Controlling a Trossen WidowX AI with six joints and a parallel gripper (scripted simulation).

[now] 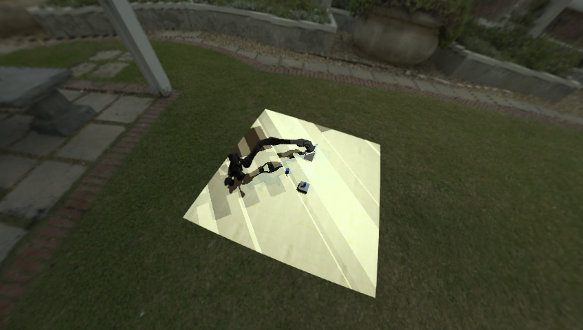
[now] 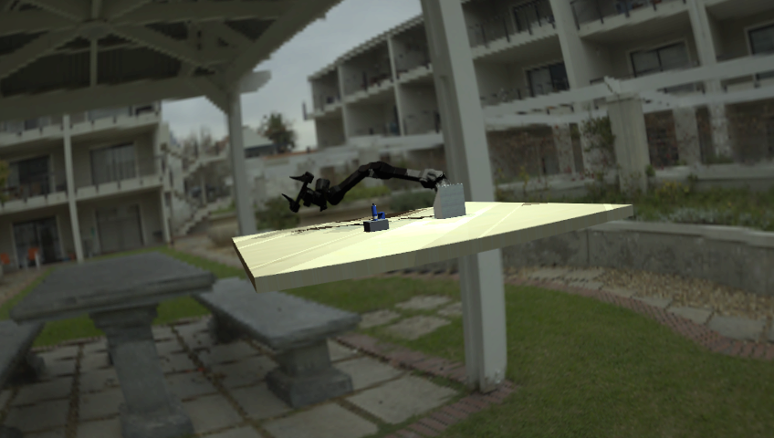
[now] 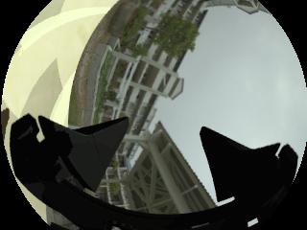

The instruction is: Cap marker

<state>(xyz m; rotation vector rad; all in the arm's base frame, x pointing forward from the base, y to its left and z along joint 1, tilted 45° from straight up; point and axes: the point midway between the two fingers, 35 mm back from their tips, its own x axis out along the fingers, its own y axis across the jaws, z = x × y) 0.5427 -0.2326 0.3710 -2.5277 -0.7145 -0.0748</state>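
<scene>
The blue cap lies 33 cm behind my gripper tip, 29 cm to the left of it and 19 cm below it. Also, from my gripper tip: holder block 46 cm to the left, 24 cm behind, 19 cm below.
</scene>
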